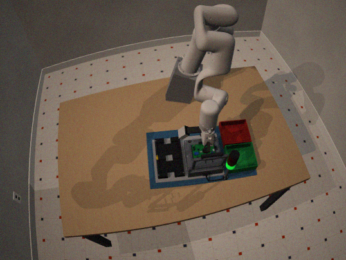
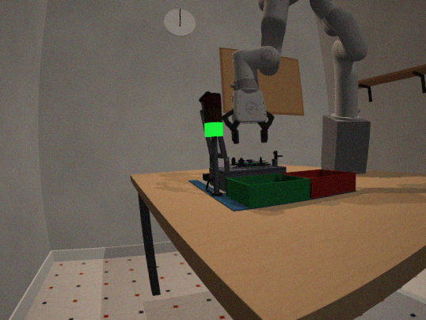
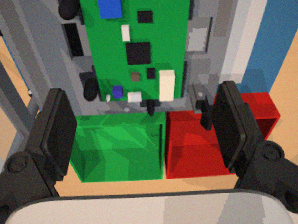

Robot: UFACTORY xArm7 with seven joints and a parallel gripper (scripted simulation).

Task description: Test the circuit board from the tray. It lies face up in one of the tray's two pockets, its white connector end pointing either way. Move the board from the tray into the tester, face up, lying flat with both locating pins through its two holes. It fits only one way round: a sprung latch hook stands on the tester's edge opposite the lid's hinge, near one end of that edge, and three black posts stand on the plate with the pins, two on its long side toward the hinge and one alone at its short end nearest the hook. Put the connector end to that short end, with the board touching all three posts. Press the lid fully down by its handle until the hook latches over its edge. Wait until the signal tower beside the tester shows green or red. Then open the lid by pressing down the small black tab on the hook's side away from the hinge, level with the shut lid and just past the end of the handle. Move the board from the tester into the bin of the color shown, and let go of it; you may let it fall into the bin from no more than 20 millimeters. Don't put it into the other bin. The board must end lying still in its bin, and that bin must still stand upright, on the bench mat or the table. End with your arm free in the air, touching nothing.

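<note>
The green circuit board lies 70 mm below my hand. The rest, counted from my hand: green bin 100 mm ahead, 180 mm to the left, 130 mm below; latch hook 40 mm behind, 70 mm to the left, 50 mm below; tester lid 110 mm ahead, 30 mm to the right, 40 mm above.
</note>
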